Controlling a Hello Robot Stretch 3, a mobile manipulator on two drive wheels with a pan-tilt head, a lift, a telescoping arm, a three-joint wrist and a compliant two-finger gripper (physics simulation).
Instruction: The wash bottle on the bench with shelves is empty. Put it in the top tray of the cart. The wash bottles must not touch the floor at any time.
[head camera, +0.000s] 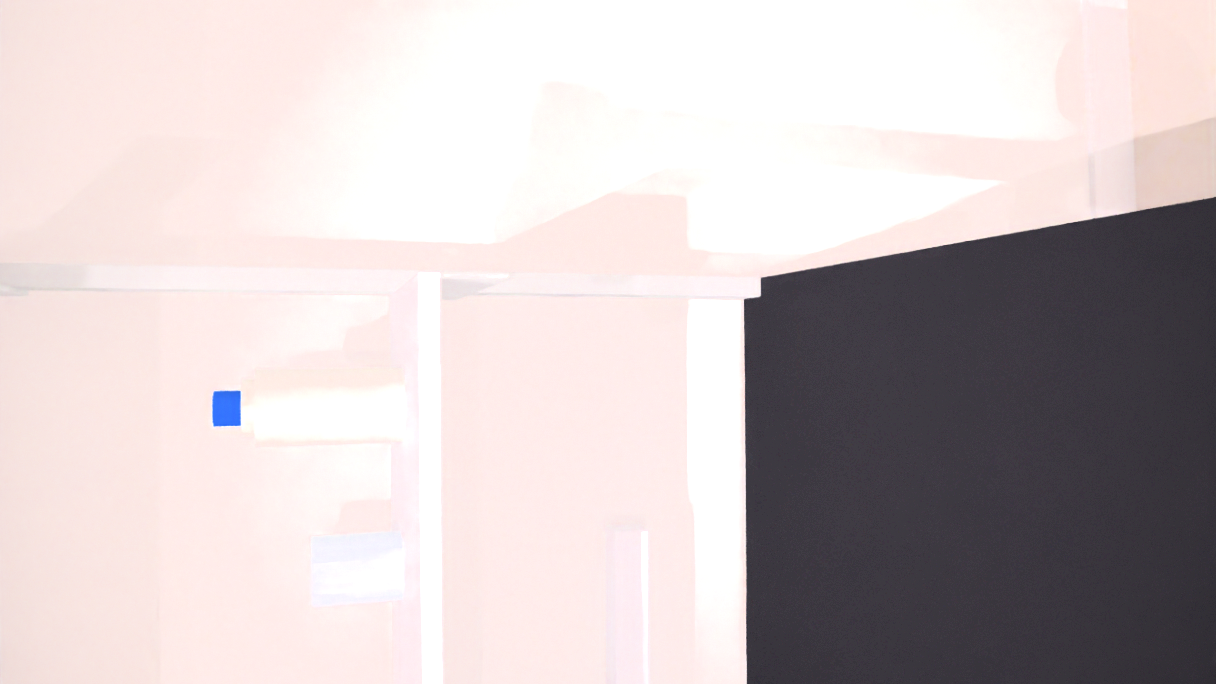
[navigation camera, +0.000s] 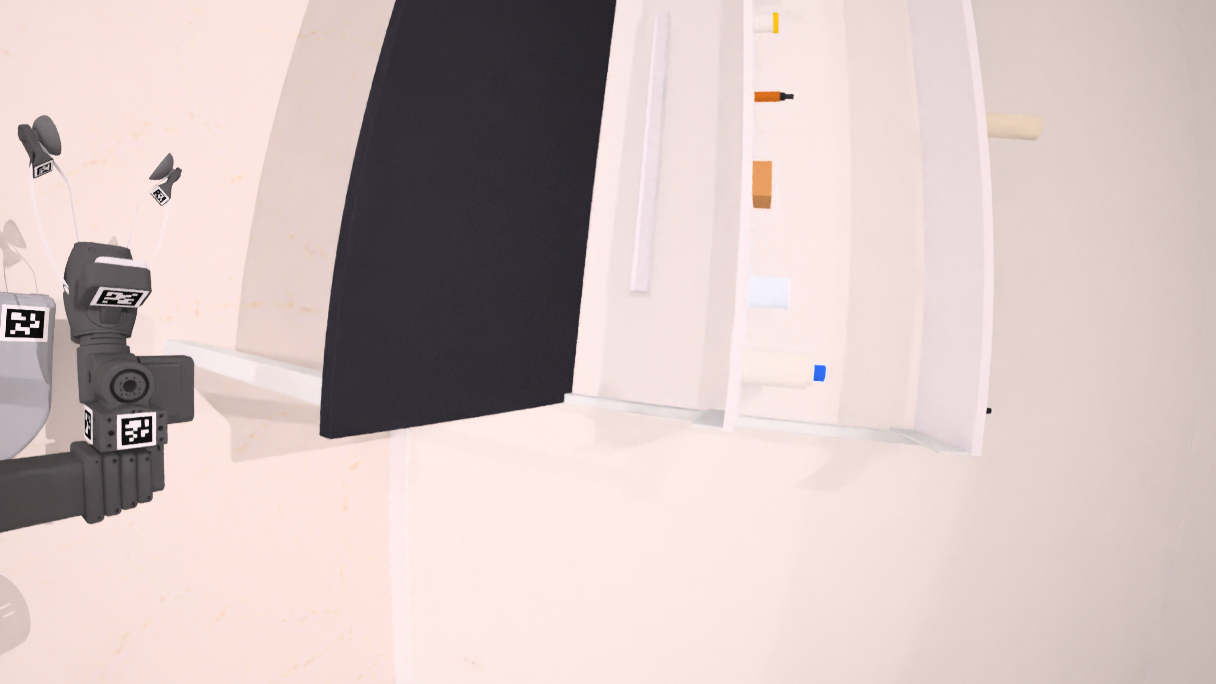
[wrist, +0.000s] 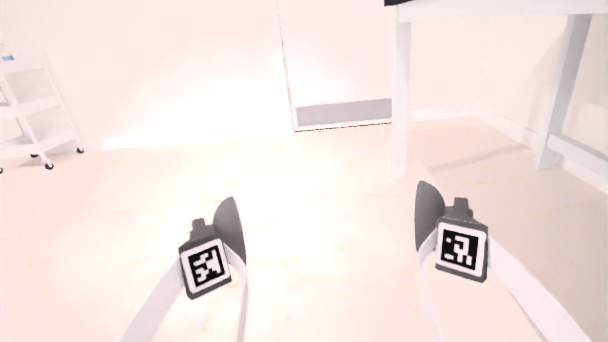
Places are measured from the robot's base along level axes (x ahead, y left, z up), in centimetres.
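Pixels of known places: gripper, fingertip midpoint: (navigation camera: 111, 137).
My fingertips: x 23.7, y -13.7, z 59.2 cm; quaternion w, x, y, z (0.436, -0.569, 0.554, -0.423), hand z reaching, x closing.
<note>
Ahead of a thing's pixels: the offset from my fingertips to its top centre. Level surfaces: height alone.
A pale bottle with a blue cap @(dx -20.2, dy -84.5, dz +80.5 cm) (head camera: 323, 408) (navigation camera: 778, 370) stands on the lower shelf near the end of the bench with shelves; no spout is visible, and I cannot tell whether it is the wash bottle. The dark bench top @(dz +17.0 cm) (head camera: 977, 442) (navigation camera: 476, 212) lies below the shelves. The white cart (wrist: 40, 104) stands at the far left in the wrist view, partly cut off, with something blue at its top tray. My gripper (navigation camera: 103, 157) (wrist: 326, 213) is open and empty, out in front of the bench, with floor behind its fingers in the wrist view.
The lower shelf (head camera: 431, 510) (navigation camera: 738, 255) also holds a pale blue-white container @(dx -3.3, dy -87.7, dz +71.7 cm) (head camera: 357, 568) (navigation camera: 769, 292), an orange box @(dx +19.2, dy -81.1, dz +66.7 cm) (navigation camera: 761, 184), an orange item @(dx +43.5, dy -83.8, dz +71.9 cm) (navigation camera: 769, 96) and a yellow-capped jar @(dx +65.5, dy -83.7, dz +68.7 cm) (navigation camera: 767, 22). A white table leg (wrist: 401, 100) stands at right in the wrist view, with a door behind.
</note>
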